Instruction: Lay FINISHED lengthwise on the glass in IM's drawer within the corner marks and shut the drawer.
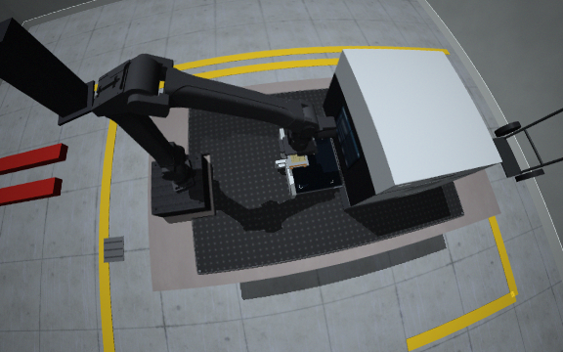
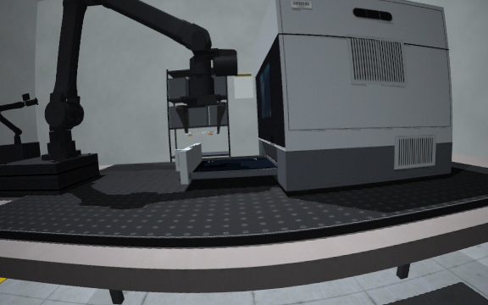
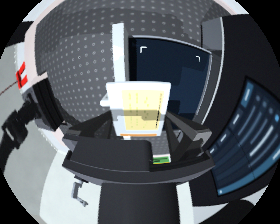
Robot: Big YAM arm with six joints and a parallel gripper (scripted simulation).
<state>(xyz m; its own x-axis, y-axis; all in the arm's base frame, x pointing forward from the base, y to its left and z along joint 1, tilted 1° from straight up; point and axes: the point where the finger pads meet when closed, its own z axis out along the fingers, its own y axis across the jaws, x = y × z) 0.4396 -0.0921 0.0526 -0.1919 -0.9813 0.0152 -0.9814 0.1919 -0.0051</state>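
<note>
The drawer lies 80 mm ahead of my hand, 20 mm to the right of it and 70 mm below it. Also, from my hand: finished cassette 10 mm to the right.
</note>
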